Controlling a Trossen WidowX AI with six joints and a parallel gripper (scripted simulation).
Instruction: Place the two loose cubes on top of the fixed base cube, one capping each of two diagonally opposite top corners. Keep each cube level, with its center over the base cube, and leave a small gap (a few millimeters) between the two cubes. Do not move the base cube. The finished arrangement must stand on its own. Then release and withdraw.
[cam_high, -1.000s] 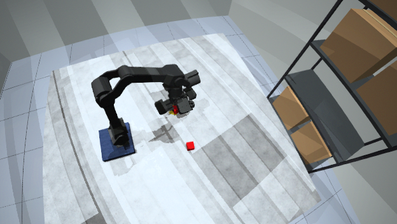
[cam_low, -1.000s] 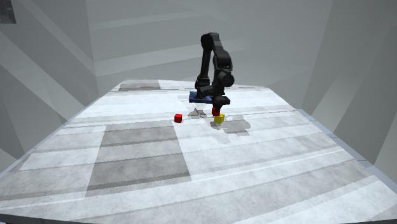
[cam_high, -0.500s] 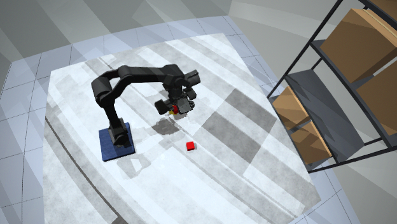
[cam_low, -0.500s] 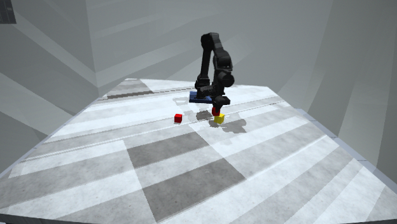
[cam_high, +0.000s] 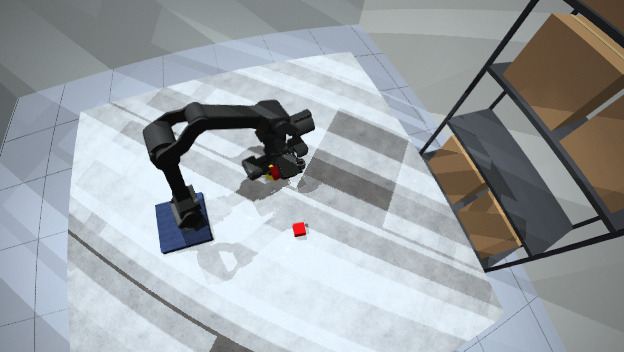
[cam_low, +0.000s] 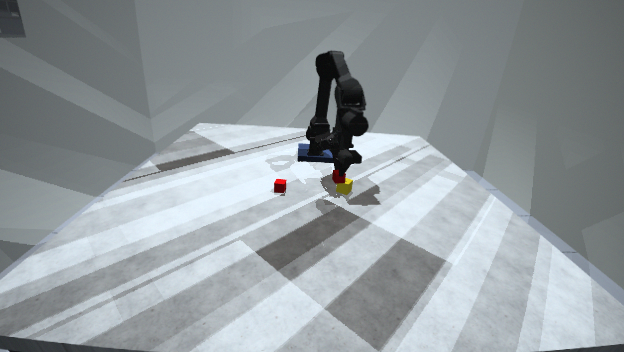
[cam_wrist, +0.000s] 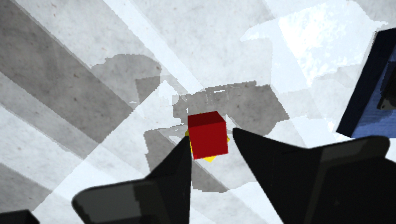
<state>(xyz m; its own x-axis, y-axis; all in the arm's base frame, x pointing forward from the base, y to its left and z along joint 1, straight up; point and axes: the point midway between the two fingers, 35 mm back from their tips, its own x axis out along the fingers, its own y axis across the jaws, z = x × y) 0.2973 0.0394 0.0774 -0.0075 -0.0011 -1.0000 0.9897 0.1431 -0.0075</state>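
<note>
The yellow base cube is 5 cm below my gripper tip and 3 cm to the left of it.
</note>
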